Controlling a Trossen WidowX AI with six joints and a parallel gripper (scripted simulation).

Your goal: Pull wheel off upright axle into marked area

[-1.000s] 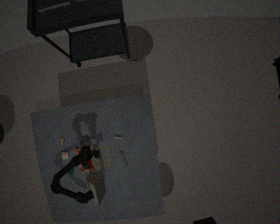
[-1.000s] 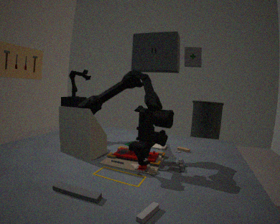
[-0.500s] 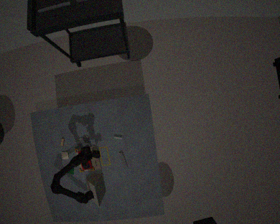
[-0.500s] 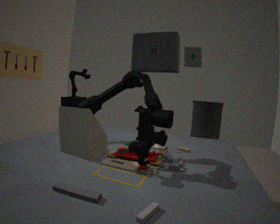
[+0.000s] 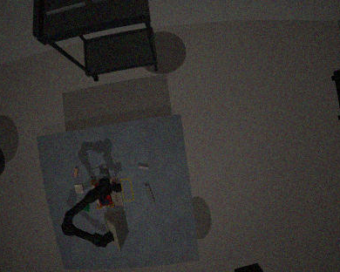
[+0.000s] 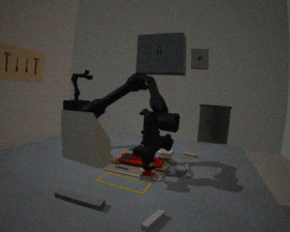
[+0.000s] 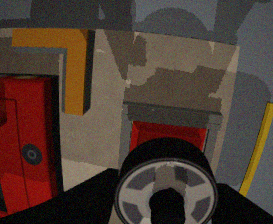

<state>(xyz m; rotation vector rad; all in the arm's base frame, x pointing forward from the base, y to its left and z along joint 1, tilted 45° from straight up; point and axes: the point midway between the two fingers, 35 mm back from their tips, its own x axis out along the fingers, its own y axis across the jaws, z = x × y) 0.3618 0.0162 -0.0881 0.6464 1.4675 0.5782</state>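
The wheel lies right at my gripper tip. From my gripper tip the other things lie so: upright axle: 10 mm below; green patch: 320 mm to the left, 160 mm behind, 40 mm below.
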